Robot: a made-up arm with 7 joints. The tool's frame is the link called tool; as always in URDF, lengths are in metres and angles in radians. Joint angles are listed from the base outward. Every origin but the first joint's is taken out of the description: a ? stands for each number. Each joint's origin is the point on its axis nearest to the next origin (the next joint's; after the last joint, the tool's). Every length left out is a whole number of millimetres.
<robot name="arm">
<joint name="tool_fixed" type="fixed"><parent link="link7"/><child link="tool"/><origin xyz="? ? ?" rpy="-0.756 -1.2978 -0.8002"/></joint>
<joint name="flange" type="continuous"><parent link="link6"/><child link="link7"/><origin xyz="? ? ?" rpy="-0.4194 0.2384 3.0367"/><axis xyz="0 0 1"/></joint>
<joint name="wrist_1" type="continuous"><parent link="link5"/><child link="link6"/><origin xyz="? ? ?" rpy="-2.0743 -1.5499 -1.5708"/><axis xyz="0 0 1"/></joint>
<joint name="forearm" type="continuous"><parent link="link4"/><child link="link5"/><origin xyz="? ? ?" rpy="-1.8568 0.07 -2.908"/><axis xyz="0 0 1"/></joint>
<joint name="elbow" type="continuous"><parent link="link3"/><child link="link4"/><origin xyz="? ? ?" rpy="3.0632 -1.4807 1.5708"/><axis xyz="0 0 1"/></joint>
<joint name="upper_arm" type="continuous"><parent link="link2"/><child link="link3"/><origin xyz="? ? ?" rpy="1.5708 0 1.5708"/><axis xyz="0 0 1"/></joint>
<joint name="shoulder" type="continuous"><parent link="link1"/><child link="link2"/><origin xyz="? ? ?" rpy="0 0 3.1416"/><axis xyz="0 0 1"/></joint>
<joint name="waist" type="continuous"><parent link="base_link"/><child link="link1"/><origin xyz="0.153 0.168 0.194" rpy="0 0 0"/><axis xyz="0 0 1"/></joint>
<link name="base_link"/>
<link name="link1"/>
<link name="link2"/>
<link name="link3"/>
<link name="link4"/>
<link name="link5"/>
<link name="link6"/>
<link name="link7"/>
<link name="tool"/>
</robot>
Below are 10 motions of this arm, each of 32 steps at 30 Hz.
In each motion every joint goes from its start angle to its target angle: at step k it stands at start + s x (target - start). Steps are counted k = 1, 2, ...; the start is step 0. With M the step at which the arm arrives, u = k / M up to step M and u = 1 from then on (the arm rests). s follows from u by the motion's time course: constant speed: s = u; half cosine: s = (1 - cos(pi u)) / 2; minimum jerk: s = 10 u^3 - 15 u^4 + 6 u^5.
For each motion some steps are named. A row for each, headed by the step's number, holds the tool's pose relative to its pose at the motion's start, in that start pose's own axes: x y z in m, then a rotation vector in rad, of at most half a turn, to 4 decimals.
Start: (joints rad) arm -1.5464 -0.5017 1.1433 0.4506 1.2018 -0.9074 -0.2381
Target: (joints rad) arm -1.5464 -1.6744 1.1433 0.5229 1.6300 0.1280 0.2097
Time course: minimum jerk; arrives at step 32
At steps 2, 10, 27, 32:
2: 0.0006 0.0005 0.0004 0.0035 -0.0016 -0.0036
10: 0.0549 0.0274 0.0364 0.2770 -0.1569 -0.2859
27: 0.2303 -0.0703 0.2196 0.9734 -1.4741 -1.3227
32: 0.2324 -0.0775 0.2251 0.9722 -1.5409 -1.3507

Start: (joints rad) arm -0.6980 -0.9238 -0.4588 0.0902 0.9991 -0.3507 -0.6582
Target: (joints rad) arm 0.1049 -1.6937 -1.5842 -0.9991 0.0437 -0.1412 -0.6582
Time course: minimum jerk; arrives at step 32
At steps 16, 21, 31, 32:
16: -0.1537 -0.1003 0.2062 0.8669 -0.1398 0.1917
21: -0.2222 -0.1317 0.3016 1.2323 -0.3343 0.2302
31: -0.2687 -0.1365 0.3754 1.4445 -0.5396 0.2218
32: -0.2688 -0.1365 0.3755 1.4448 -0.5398 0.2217

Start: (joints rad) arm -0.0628 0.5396 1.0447 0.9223 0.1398 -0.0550 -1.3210
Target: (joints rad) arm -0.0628 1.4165 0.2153 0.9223 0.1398 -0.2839 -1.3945
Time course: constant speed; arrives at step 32
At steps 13, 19, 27, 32:
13: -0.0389 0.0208 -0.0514 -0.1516 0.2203 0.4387
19: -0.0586 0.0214 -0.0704 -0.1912 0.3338 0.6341
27: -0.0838 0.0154 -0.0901 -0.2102 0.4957 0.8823
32: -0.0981 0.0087 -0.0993 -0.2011 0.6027 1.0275

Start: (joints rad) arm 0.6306 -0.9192 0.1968 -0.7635 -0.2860 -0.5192 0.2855
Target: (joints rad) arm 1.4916 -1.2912 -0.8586 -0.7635 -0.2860 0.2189 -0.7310
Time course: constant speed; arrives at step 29
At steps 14, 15, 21, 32:
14: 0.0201 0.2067 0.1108 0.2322 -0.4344 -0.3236
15: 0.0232 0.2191 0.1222 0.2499 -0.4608 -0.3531
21: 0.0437 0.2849 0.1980 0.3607 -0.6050 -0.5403
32: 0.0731 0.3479 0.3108 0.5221 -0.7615 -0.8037

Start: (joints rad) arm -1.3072 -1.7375 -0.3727 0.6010 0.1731 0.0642 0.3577
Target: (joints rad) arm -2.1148 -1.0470 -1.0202 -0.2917 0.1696 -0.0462 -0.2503
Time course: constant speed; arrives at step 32
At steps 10, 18, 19, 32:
10: 0.0217 -0.0557 0.0615 -0.0481 0.1280 0.2756
18: 0.0564 -0.0988 0.1088 -0.0796 0.1486 0.5052
19: 0.0619 -0.1039 0.1143 -0.0828 0.1459 0.5335
32: 0.1546 -0.1590 0.1675 -0.1068 0.0080 0.8663

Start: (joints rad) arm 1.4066 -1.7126 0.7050 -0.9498 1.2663 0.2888 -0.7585
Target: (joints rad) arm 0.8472 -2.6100 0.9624 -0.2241 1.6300 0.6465 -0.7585
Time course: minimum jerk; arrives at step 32
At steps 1, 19, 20, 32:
1: -0.0001 0.0000 -0.0001 0.0000 -0.0004 0.0000
19: -0.0962 -0.0313 -0.3013 0.0370 -0.9059 -0.0034
20: -0.0927 -0.0314 -0.3238 0.0414 -0.9828 -0.0086
32: -0.0525 -0.0269 -0.4237 0.0693 -1.3908 -0.0500

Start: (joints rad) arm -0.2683 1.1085 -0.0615 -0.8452 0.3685 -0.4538 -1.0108
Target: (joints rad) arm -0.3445 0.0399 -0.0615 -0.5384 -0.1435 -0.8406 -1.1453
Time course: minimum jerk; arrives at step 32
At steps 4, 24, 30, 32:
4: 0.0015 -0.0007 -0.0020 -0.0044 -0.0125 0.0068
24: 0.1540 -0.0498 -0.0469 -0.4150 -0.7908 0.2438
30: 0.1758 -0.0567 -0.0397 -0.4815 -0.8882 0.2498
32: 0.1763 -0.0569 -0.0395 -0.4830 -0.8904 0.2499

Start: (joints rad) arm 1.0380 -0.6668 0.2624 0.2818 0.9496 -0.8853 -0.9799
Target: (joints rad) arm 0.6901 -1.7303 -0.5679 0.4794 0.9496 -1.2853 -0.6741
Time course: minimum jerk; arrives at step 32
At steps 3, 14, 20, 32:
3: 0.0019 0.0002 0.0013 0.0086 -0.0036 -0.0029
14: 0.0853 -0.0103 0.0655 0.4377 -0.2803 -0.1093
20: 0.1360 -0.0349 0.1026 0.7367 -0.6687 -0.1401
32: 0.1709 -0.0527 0.1160 0.8731 -1.0624 -0.1367

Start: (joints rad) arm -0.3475 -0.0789 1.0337 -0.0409 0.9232 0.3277 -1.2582
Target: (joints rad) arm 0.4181 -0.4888 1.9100 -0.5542 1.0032 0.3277 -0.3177
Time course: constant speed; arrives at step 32
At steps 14, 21, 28, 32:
14: -0.2196 -0.1282 -0.0261 0.2252 -0.3375 0.4130
21: -0.3135 -0.2257 -0.0245 0.3622 -0.4311 0.6945
28: -0.3862 -0.3427 -0.0112 0.5123 -0.4595 1.0098
32: -0.4153 -0.4162 0.0023 0.6024 -0.4428 1.1999

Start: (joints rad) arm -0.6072 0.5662 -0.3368 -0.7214 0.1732 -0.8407 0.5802
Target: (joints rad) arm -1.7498 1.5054 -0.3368 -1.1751 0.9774 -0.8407 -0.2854
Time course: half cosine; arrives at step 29
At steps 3, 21, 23, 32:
3: 0.0120 0.0012 -0.0031 -0.0403 -0.0173 0.0028
21: 0.3704 0.1503 -0.0377 -1.0296 -0.7423 -0.1938
23: 0.3968 0.1759 -0.0339 -1.0889 -0.8234 -0.2438
32: 0.4289 0.2138 -0.0271 -1.1579 -0.9355 -0.3219

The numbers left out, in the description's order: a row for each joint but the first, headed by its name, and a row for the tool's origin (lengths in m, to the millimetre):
tool: 0.072 -0.013 0
flange: 0.004 0.072 0
wrist_1: -0.019 0.178 0
forearm: -0.054 0.084 0
elbow: -0.064 0.146 0
upper_arm: -0.045 -0.064 0
shoulder: 0.229 0.421 0

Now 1 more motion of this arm.
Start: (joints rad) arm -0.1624 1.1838 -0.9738 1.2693 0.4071 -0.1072 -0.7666
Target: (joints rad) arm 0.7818 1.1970 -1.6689 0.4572 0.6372 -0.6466 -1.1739
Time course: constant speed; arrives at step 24
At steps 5, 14, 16, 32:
5: 0.0227 -0.1055 0.0149 0.0180 -0.0544 0.0401
14: 0.0546 -0.3029 -0.0052 0.0988 -0.2120 -0.0363
16: 0.0597 -0.3453 -0.0180 0.1225 -0.2469 -0.0825
32: 0.0707 -0.4999 -0.0951 0.2312 -0.3388 -0.3658

